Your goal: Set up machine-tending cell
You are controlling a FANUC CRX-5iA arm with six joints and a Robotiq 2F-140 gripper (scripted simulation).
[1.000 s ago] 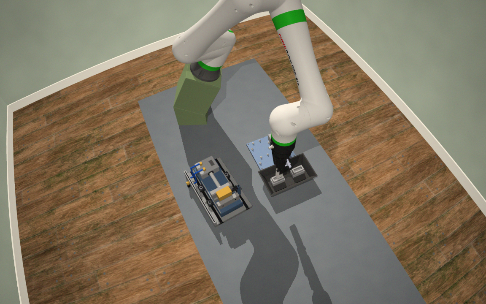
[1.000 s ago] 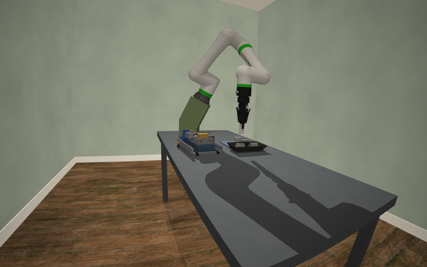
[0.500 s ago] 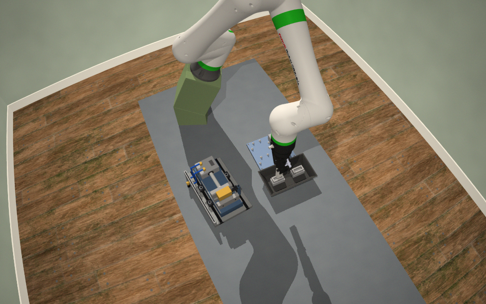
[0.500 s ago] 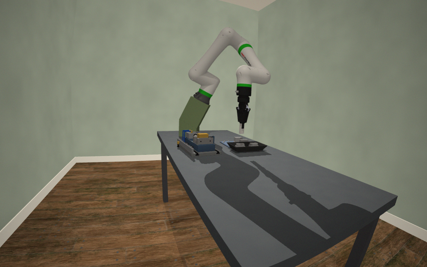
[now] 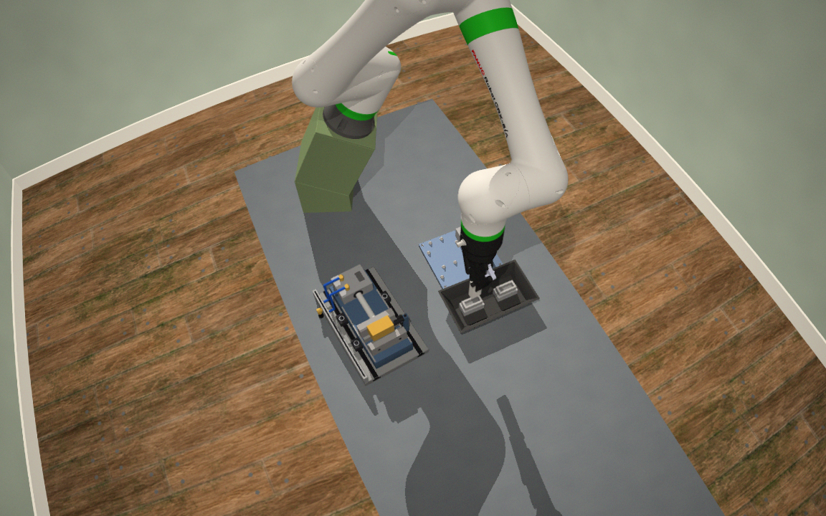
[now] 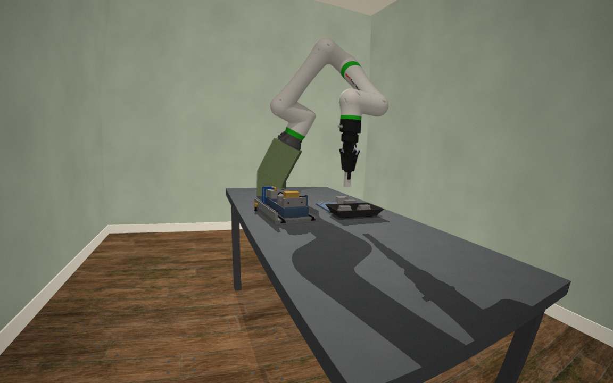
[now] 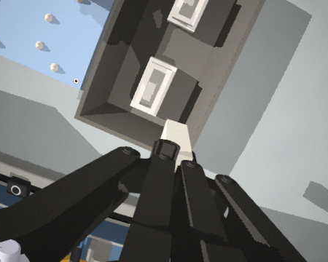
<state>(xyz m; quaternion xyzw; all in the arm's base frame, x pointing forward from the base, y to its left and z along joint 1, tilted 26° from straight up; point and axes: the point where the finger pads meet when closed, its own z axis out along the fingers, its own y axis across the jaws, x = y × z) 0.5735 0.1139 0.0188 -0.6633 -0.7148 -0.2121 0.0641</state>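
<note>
Now: hand 240 mm to the left of the brass blank, 80 mm above it and 30 mm past it. The rest, counted from my hand: infeed plate 200 mm behind, 170 mm below, 70 mm to the left; fixed jaw 240 mm to the right, 100 mm below; work stop rod 200 mm to the right, 80 mm below, 40 mm behind.
</note>
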